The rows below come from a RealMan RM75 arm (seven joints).
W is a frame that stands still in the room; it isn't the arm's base.
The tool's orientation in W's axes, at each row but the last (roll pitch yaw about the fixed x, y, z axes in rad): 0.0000 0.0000 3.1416; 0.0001 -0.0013 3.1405; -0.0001 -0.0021 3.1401; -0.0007 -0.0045 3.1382; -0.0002 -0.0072 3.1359; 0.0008 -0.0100 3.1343; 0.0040 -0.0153 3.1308; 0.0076 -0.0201 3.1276
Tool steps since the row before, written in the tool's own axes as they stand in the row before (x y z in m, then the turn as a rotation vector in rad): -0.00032 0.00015 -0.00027 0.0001 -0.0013 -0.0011; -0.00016 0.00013 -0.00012 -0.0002 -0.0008 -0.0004; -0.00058 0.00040 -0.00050 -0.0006 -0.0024 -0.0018; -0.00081 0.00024 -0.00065 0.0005 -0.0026 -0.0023; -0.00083 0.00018 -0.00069 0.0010 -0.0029 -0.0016; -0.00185 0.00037 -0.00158 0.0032 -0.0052 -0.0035; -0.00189 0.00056 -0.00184 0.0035 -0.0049 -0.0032; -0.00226 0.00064 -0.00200 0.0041 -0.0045 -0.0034
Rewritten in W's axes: 0.00032 -0.00015 -0.00027 -0.0001 0.0013 -0.0011; 0.00016 -0.00013 -0.00012 0.0002 0.0008 -0.0004; 0.00058 -0.00040 -0.00050 0.0006 0.0024 -0.0018; 0.00081 -0.00024 -0.00065 -0.0005 0.0026 -0.0023; 0.00082 -0.00018 -0.00070 -0.0010 0.0029 -0.0016; 0.00183 -0.00038 -0.00160 -0.0032 0.0052 -0.0035; 0.00186 -0.00059 -0.00187 -0.0035 0.0049 -0.0032; 0.00221 -0.00069 -0.00204 -0.0041 0.0045 -0.0034
